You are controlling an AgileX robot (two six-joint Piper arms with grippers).
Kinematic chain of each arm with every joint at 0, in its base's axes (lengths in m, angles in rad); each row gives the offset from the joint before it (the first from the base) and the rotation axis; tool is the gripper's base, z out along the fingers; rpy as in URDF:
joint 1: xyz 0 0 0.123 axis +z
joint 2: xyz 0 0 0 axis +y
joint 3: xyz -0.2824 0 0.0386 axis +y
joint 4: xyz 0.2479 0 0.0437 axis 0.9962 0 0.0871
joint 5: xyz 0 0 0 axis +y
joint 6: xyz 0.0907 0 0.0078 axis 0.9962 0 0.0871
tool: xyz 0 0 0 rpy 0 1.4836 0
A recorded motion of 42 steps. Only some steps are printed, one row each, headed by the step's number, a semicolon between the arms.
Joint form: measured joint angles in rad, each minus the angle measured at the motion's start. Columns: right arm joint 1, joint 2, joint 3, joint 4, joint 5, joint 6; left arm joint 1, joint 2, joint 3, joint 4, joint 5, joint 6.
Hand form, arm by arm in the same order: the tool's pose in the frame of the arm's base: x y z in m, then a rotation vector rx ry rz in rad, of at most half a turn. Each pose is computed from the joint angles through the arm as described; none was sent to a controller.
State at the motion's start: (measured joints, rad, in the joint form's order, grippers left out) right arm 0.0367 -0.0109 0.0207 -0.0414 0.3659 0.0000; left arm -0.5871 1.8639 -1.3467 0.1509 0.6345 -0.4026
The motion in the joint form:
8: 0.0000 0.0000 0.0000 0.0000 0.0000 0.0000; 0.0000 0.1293 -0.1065 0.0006 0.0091 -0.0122
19: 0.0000 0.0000 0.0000 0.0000 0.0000 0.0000; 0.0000 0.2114 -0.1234 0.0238 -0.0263 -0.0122
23: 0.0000 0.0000 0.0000 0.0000 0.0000 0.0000; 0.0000 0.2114 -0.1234 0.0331 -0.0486 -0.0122
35: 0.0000 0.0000 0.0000 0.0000 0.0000 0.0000; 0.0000 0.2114 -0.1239 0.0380 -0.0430 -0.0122
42: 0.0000 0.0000 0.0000 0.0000 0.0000 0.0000; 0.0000 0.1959 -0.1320 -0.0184 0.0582 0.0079
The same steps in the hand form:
8: 0.0528 0.0006 0.1738 -0.0598 1.8580 -0.0151; 0.3608 -0.2301 0.1943 0.3608 2.6403 -0.1684
19: 0.0528 0.0006 0.1738 -0.0598 1.8580 -0.0151; 0.3701 -0.2353 0.1649 0.3926 2.6584 -0.1352
23: 0.0528 0.0006 0.1738 -0.0598 1.8580 -0.0151; 0.3717 -0.2362 0.1659 0.4003 2.6346 -0.1421
35: 0.0528 0.0006 0.1738 -0.0598 1.8580 -0.0151; 0.3716 -0.2358 0.1658 0.4047 2.6370 -0.1341
42: 0.0528 0.0006 0.1738 -0.0598 1.8580 -0.0151; 0.3641 -0.2330 0.1706 0.3813 2.7255 -0.1253

